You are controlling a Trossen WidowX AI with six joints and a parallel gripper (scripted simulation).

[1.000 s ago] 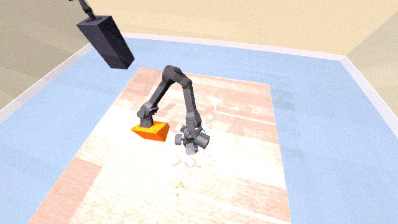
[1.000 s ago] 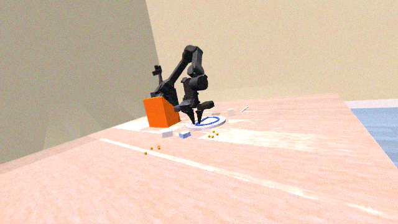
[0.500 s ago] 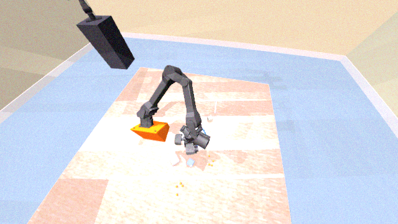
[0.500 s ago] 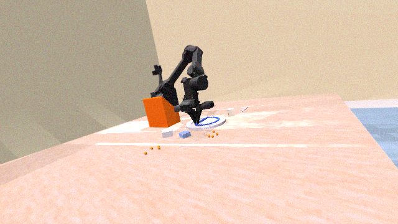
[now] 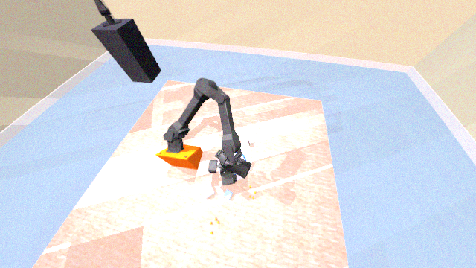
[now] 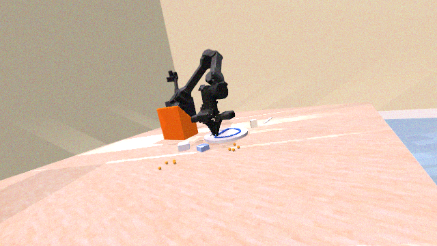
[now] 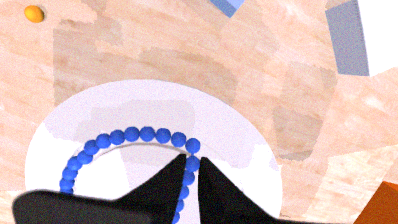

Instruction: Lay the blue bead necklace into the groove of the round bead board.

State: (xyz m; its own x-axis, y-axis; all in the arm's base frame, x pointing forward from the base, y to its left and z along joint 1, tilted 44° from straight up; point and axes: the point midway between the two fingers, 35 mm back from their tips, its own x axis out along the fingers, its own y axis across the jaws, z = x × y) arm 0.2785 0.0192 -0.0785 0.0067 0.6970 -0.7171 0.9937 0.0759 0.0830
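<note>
Right now my gripper tip is 20 mm short of the round white bead board, 60 mm to the right of it and 10 mm above it. Round my gripper tip: white block: 90 mm behind, 110 mm to the right; then light blue cube: 10 mm ahead, 110 mm to the right, 10 mm below; then beige cube: 100 mm ahead, 190 mm to the left.
</note>
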